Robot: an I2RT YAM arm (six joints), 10 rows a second.
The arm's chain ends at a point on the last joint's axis. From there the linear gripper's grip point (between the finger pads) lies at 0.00 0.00 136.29 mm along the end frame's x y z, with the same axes.
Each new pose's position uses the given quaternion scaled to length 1; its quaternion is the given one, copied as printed.
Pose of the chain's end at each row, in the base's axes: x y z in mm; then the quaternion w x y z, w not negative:
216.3 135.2 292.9 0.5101 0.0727 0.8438 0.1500
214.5 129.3 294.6 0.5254 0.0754 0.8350 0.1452
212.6 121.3 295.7 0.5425 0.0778 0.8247 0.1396
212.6 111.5 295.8 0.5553 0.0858 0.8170 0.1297
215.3 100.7 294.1 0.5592 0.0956 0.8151 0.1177
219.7 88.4 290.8 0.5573 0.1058 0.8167 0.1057
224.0 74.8 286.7 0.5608 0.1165 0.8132 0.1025
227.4 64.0 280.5 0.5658 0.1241 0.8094 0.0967
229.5 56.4 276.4 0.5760 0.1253 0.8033 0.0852
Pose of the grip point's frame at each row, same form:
336.6 159.6 233.7 0.5101 0.0727 0.8438 0.1500
337.1 151.5 239.3 0.5254 0.0754 0.8350 0.1452
337.5 141.2 244.9 0.5425 0.0778 0.8247 0.1396
339.3 127.4 248.1 0.5553 0.0858 0.8170 0.1297
342.6 112.3 246.8 0.5592 0.0956 0.8151 0.1177
346.8 95.9 242.2 0.5573 0.1058 0.8167 0.1057
351.6 79.7 239.0 0.5608 0.1165 0.8132 0.1025
355.5 66.2 234.0 0.5658 0.1241 0.8094 0.0967
358.5 55.4 232.5 0.5760 0.1253 0.8033 0.0852

